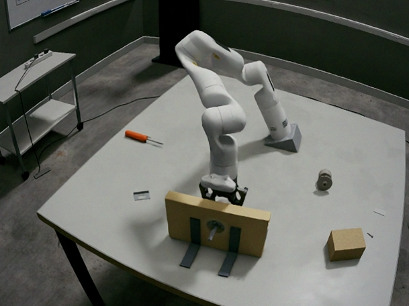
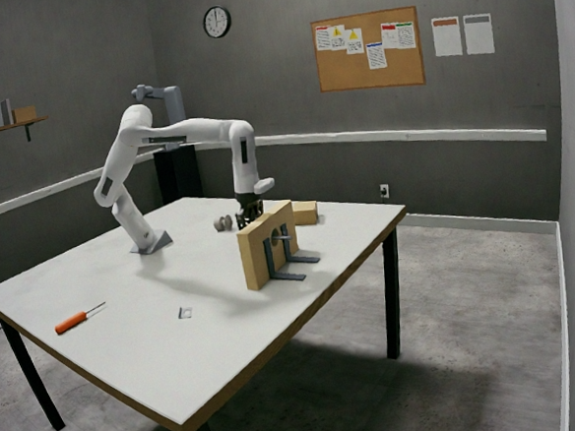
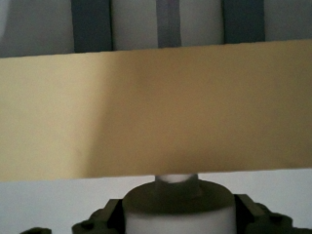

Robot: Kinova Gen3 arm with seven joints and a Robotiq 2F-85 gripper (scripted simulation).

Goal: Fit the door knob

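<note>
Now: hand 6 cm short of the board, 1 cm to the right of it and 2 cm above it. The rest, counted from my hand: wooden block: 10 cm behind, 42 cm to the left, 8 cm below.
</note>
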